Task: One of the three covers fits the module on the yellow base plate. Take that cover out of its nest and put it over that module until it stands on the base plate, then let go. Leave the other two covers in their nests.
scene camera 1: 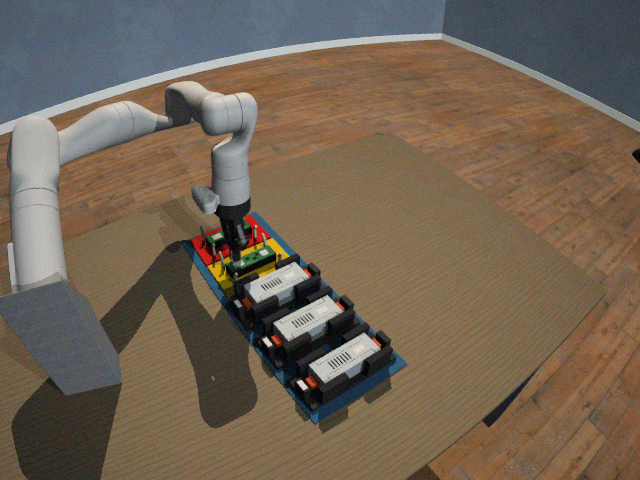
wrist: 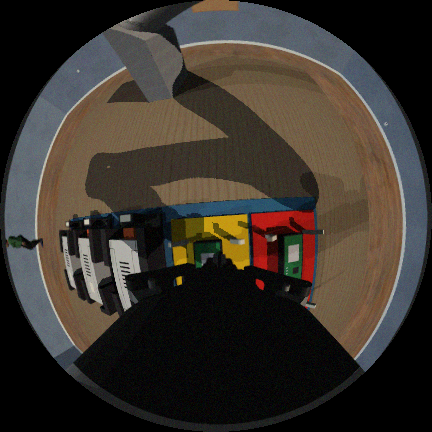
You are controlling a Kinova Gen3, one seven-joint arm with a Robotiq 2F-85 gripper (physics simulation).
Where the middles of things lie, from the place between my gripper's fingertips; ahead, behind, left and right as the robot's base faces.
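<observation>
With the yellow base plate [scene camera 1: 220, 274] as my reference, my hand is 20 mm above it, 30 mm short of it and 10 mm to the left of it. The red base plate [scene camera 1: 206, 254], counted from my hand, is 100 mm to the left, 10 mm ahead and 20 mm below.
</observation>
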